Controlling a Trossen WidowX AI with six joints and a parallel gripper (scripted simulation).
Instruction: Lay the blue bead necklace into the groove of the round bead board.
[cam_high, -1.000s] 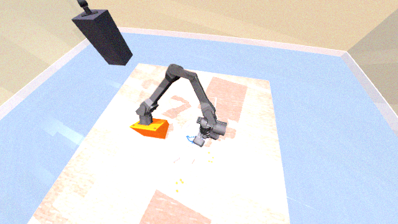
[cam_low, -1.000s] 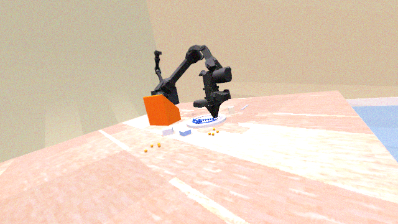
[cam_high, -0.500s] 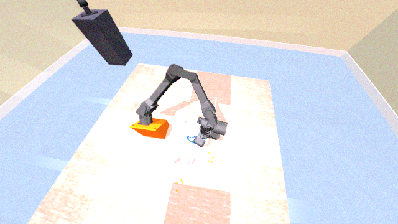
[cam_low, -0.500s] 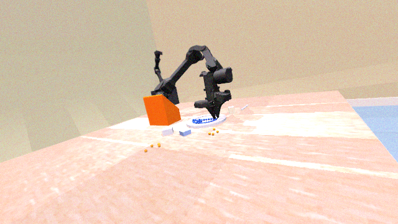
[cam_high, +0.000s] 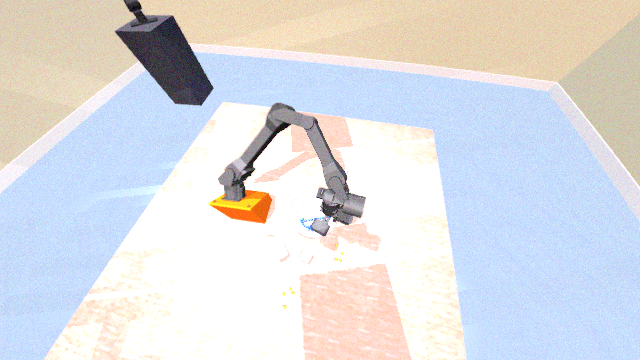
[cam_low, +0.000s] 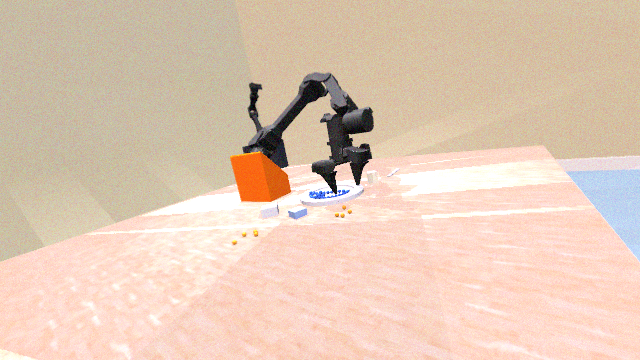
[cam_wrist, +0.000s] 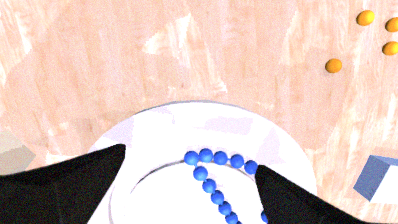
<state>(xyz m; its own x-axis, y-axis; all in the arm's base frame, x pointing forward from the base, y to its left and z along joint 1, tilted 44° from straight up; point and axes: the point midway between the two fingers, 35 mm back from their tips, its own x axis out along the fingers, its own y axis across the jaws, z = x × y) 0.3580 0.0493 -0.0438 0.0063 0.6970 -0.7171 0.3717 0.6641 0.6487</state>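
Right now the round white bead board is 60 mm behind my gripper tip, 10 mm to the left of it and 10 mm below it. Also, from my gripper tip: white block (170 mm behind, 160 mm to the right, 10 mm below); light blue cube (70 mm behind, 160 mm to the right, 10 mm below); beige cube (20 mm ahead, 150 mm to the left).
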